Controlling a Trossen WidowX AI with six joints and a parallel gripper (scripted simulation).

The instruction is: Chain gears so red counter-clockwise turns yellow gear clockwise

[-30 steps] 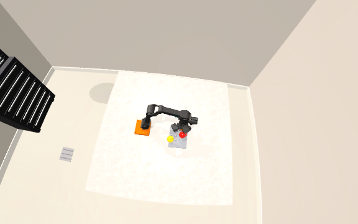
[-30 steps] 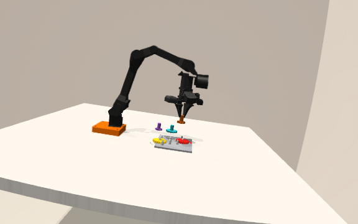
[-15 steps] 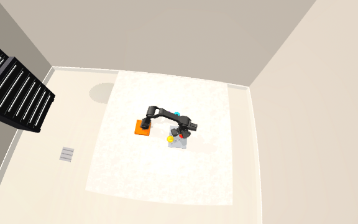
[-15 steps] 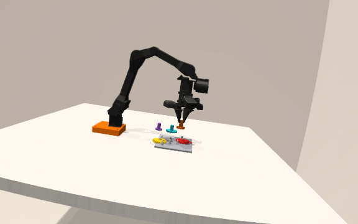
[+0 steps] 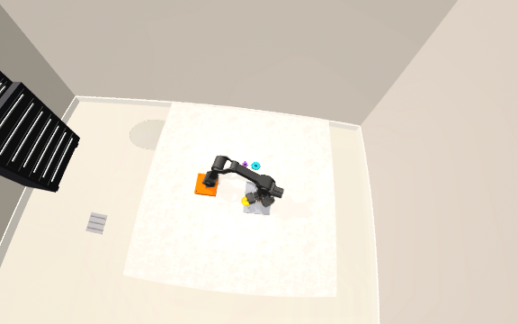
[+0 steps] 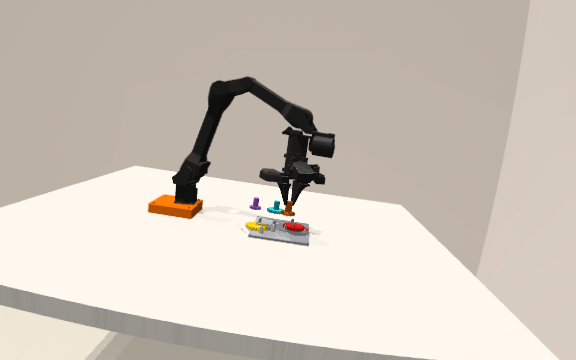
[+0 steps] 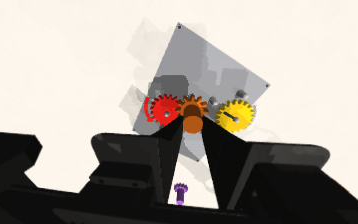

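My gripper tip is 10 mm above the orange gear. Also, from my gripper tip: yellow gear (80 mm behind, 10 mm to the left, 70 mm below); then red arrow (70 mm ahead, 50 mm to the left, 80 mm below); then red gear (30 mm ahead, 40 mm to the left, 70 mm below).
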